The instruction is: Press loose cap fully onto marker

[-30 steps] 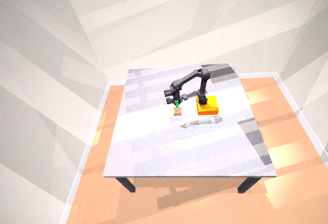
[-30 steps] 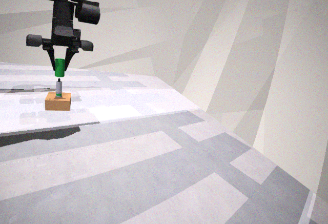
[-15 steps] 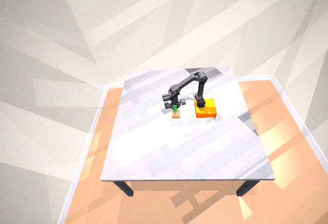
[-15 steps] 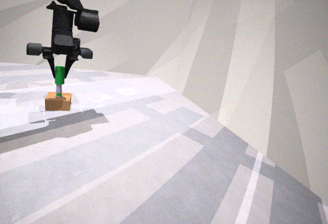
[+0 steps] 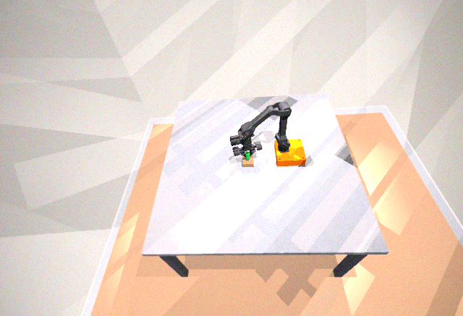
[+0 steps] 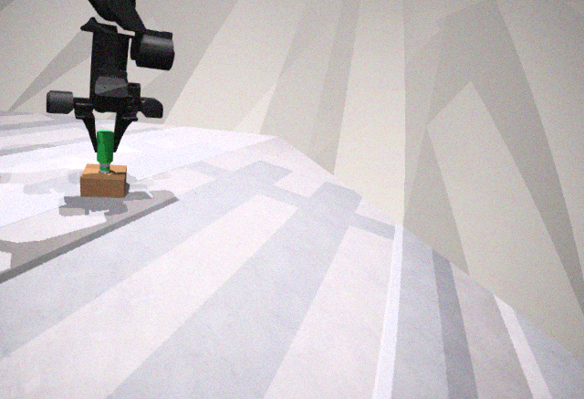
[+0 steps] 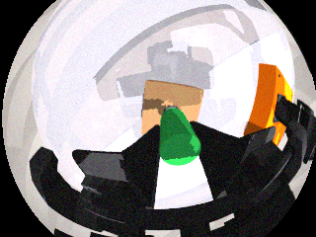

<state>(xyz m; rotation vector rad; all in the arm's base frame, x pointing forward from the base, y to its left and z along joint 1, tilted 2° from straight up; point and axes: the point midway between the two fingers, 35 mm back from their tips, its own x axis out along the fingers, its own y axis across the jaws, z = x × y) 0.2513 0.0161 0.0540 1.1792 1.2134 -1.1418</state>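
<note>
Now: gripper tip 1 cm below the green cap. From my gripper tip the other things lie so: tan holder block (6 cm below).
</note>
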